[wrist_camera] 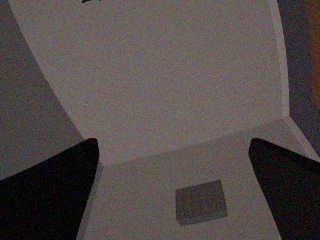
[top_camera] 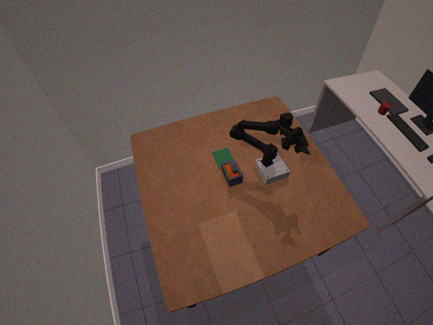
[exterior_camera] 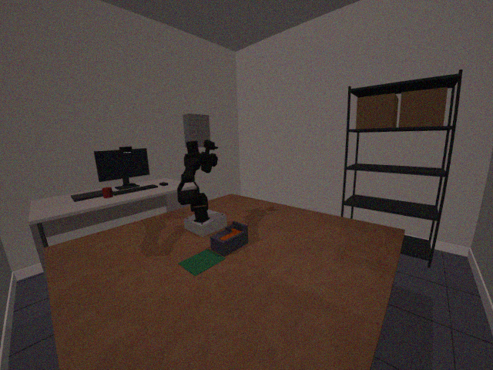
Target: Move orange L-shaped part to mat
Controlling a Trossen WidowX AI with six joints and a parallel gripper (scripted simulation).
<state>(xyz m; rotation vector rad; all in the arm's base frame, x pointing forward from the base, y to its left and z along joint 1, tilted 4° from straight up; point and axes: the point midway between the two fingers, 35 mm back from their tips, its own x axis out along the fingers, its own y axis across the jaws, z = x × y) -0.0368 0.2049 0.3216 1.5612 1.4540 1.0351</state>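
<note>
The orange L-shaped part lies 350 mm below my gripper tip, 280 mm to the right of it and 280 mm ahead of it. Also, from my gripper tip: green mat: 440 mm to the right, 410 mm below, 250 mm ahead.
</note>
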